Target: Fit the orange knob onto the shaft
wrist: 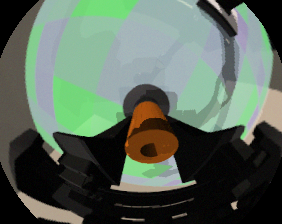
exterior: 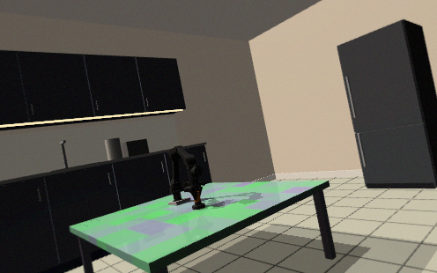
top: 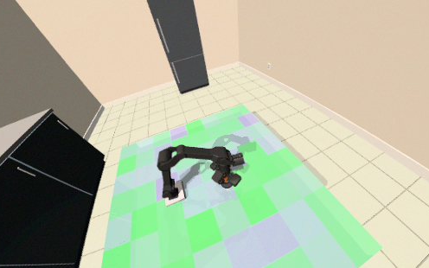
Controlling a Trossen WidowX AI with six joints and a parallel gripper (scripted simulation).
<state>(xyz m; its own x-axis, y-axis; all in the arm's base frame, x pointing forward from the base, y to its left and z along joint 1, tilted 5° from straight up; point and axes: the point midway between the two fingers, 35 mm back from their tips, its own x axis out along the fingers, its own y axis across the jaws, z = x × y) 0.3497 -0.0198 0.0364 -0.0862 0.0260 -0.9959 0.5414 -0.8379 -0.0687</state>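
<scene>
The orange knob lies 2 cm above my gripper tip. From my gripper tip the other things lie so: dark round pedestal 2 cm below.
</scene>
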